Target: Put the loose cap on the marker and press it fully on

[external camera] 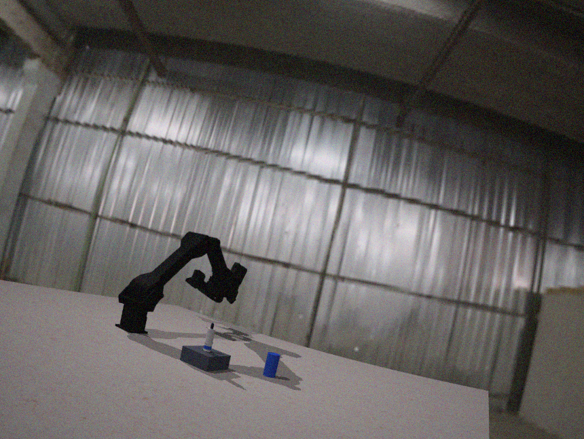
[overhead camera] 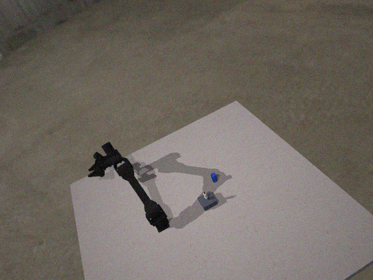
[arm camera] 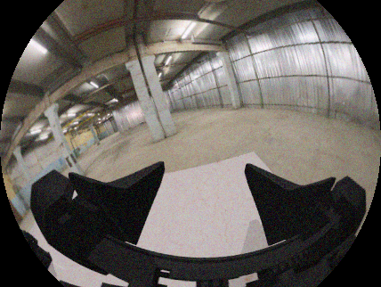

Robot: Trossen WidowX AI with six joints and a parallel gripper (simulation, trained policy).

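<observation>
Now: gripper tip 64 cm short of the blue cap, 42 cm to the left of it and 10 cm above it. The rest, counted from my gripper tip: dark grey holder block (54 cm ahead, 53 cm to the right, 11 cm below).
</observation>
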